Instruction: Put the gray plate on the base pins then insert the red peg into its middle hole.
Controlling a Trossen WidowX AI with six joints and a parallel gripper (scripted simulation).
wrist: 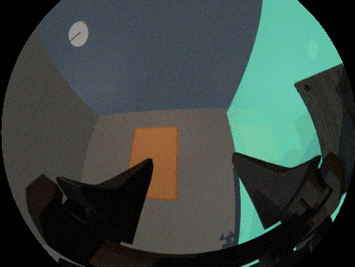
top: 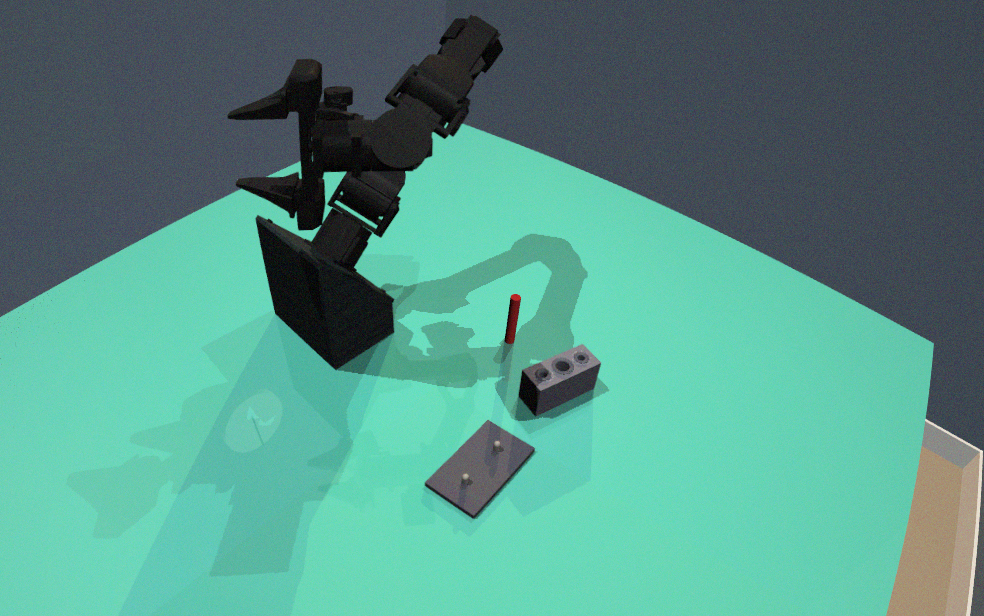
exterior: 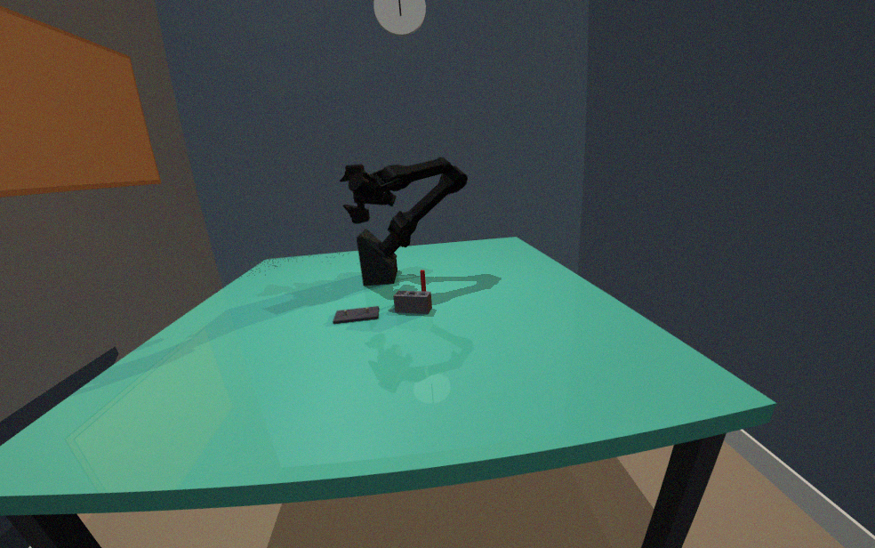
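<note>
Now: gripper tip 34 cm short of the gray plate, 20 cm to the right of it and 28 cm above it. Also, from my gripper tip: red peg (23 cm ahead, 24 cm to the left, 27 cm below).
</note>
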